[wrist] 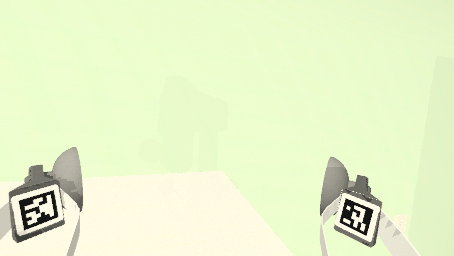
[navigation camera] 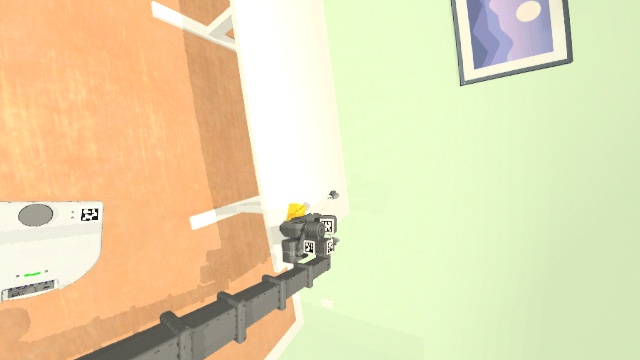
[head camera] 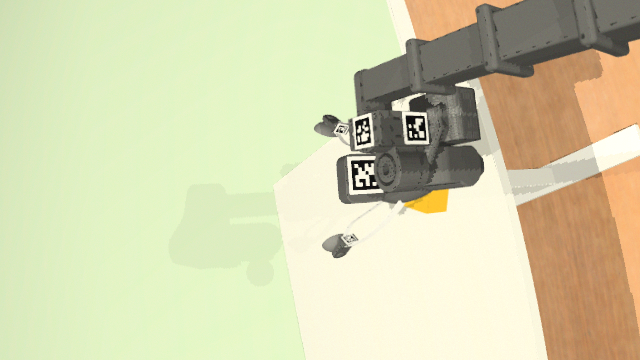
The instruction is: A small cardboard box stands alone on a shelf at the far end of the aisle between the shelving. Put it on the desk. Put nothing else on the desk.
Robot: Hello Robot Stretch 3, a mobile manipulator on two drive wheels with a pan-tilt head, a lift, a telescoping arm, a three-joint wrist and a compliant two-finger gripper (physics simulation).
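Pixels of known places: gripper, fingertip midpoint: (head camera: 325, 187); robot's base, origin of the base link: (navigation camera: 37, 213).
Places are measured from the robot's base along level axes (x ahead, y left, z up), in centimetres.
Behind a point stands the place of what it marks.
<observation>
The small box (head camera: 434, 203) @(y -64.2, x 2.3, z 75.0 cm) (navigation camera: 295, 210) @(y -63.9, x 1.0, z 76.0 cm), plain yellow, rests on the white desk (head camera: 425, 300) @(y -71.0, x 19.6, z 72.0 cm) (navigation camera: 290, 100) @(y -64.8, x 50.2, z 72.0 cm) (wrist: 175, 220) near its end. The wrist hides most of the box in the head camera and part of it in the navigation camera. The box does not show in the wrist view. My gripper (head camera: 331, 185) @(y -69.0, x -1.5, z 92.2 cm) (navigation camera: 334, 218) @(y -69.0, x -1.5, z 92.2 cm) (wrist: 207, 173) @(y -69.0, x -1.5, z 92.2 cm) is open, with its fingers wide apart and no object between them. It is above the desk, and its wrist body is over the box.
A pale green wall (head camera: 125, 100) @(y -141.5, x -30.4, z 111.8 cm) (navigation camera: 425, 200) @(y -133.8, x 3.5, z 121.9 cm) (wrist: 225, 50) runs behind the desk. A framed picture (navigation camera: 517, 30) @(y -113.3, x 84.0, z 169.3 cm) hangs on it. My extended arm (head camera: 530, 35) @(y -23.0, x -9.5, z 102.2 cm) (navigation camera: 210, 320) @(y -14.3, x -8.3, z 102.2 cm) reaches across the desk's end. My white base (navigation camera: 55, 250) @(y -4.8, x -12.1, z 16.0 cm) stands on the wood floor (navigation camera: 100, 125) @(y -15.1, x 39.2, z 0.1 cm). White desk legs show below.
</observation>
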